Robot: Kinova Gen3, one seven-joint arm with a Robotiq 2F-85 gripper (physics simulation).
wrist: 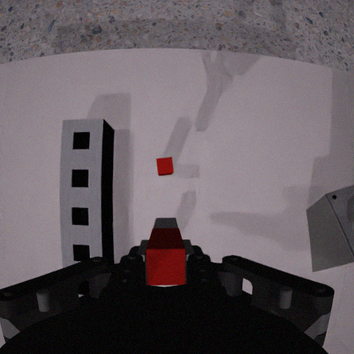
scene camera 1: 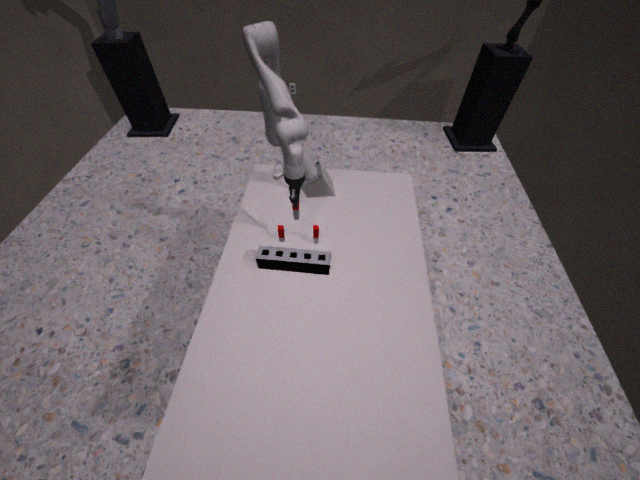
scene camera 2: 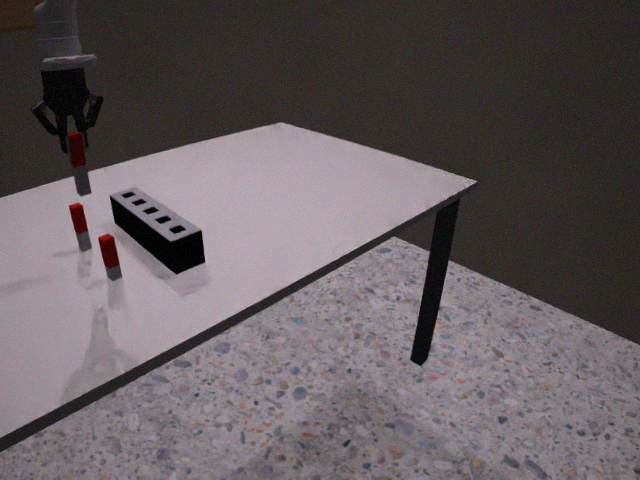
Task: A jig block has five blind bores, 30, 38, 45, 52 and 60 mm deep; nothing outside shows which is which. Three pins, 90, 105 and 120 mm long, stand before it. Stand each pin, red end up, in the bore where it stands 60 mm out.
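Frame: origin at the arm's base, x ahead, y left, z up, level; centimetres.
Where they show: gripper, between the fingertips: (scene camera 1: 296, 204) (scene camera 2: 76, 153); arm's base, origin of its link: (scene camera 1: 309, 174).
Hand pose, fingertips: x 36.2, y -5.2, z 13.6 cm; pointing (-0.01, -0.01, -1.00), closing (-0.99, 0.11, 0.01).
Things, the pixels of their top centre, and the offset from my fingertips. "pt": a spot on its surface instead. Level surfaces: height alone.
- farther pin, a spot on its surface: (scene camera 2: 78, 219) pt dx +0.2, dy +6.9, dz -16.2 cm
- nearer pin, a spot on its surface: (scene camera 2: 108, 251) pt dx -1.4, dy -9.0, dz -17.4 cm
- jig block, centre of its top: (scene camera 2: 150, 210) (scene camera 1: 293, 254) dx +13.5, dy -1.6, dz -16.5 cm
- white table, height of its surface: dz -24.0 cm
My gripper (scene camera 1: 294, 200) (scene camera 2: 75, 147) (wrist: 165, 251) is shut on a pin (scene camera 1: 295, 210) (scene camera 2: 82, 179) (wrist: 166, 267), held upright, red end up, above the table. In scene camera 2 it looks longer than the others. Two pins stand red end up before the block: one (scene camera 1: 280, 231) at the left in scene camera 1, one (scene camera 1: 315, 231) at the right. Scene camera 2 shows both, a farther pin (scene camera 2: 78, 219) and a nearer pin (scene camera 2: 108, 251); the wrist view shows one standing pin (wrist: 165, 166). The jig block (scene camera 1: 293, 265) (scene camera 2: 149, 232) (wrist: 69, 195) has five square openings. Their depths are hidden.
The white table (scene camera 1: 320, 361) (scene camera 2: 289, 170) (wrist: 240, 100) carries the block and standing pins. A grey wedge-shaped part (scene camera 1: 321, 187) (wrist: 325, 235) is by the arm's base. Two dark pedestals (scene camera 1: 135, 82) (scene camera 1: 488, 95) stand far back on the speckled floor (scene camera 1: 516, 310) (scene camera 2: 330, 403).
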